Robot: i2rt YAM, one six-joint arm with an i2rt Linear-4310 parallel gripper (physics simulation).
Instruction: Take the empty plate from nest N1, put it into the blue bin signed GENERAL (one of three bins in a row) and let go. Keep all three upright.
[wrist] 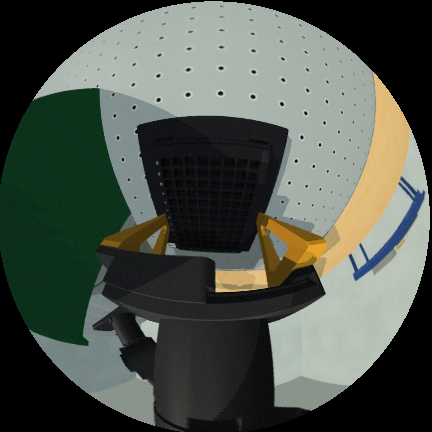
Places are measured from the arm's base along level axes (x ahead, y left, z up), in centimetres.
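Pixels of known places: gripper, between the fingertips: (213,217); arm's base, origin of its link: (119,314).
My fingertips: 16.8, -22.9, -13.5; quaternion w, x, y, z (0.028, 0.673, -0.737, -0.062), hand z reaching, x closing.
Note:
Ahead of a thing's pixels: the offset from my fingertips to its top centre, as dx, dy, dz. "*": to the spot under its first point. Level surfaces: height alone.
A black rectangular plate {+1.4, +0.3, +1.2} (212,187) with a grid of square wells shows in the middle of the wrist view. It lies flat, with a wide black border at its far end and a small pale mark near its near left corner. I cannot tell the plate's edge from any nest under it, and no nest sign is readable. My gripper (213,217) is open, with its orange fingers apart on either side of the plate's near end and nothing gripped. How high the fingertips are above the plate is hard to tell. The blue bin signed GENERAL does not show in this view.
The plate is on a pale grey board {dz -1.4} (220,110) with rows of holes. A large dark green surface {* +8.4, +10.8, +6.4} (55,200) fills the left side. A light wood edge (387,135) curves along the right, with a blue railed frame (392,240) beyond it. A dark jointed device (130,332) shows lower left.

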